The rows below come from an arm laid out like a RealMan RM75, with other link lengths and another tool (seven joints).
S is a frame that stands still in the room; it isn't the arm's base.
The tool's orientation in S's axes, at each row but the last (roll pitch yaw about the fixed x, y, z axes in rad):
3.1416, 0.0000, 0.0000
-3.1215, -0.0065, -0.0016
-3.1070, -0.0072, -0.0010
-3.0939, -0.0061, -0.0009
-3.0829, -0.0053, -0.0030
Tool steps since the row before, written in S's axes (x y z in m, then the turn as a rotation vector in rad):
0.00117, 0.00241, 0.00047, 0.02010, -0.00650, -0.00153
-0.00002, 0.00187, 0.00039, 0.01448, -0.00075, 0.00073
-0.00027, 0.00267, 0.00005, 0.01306, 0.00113, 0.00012
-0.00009, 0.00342, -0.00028, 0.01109, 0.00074, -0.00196
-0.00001, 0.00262, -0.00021, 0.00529, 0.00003, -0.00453
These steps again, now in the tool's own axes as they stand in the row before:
0.00117, -0.00241, -0.00047, 0.02010, 0.00650, 0.00153
-0.00002, -0.00188, -0.00035, 0.01449, 0.00071, -0.00065
-0.00027, -0.00267, 0.00004, 0.01306, -0.00114, 0.00001
-0.00009, -0.00340, 0.00044, 0.01108, -0.00065, 0.00206
-0.00002, -0.00260, 0.00036, 0.00527, 0.00022, 0.00455

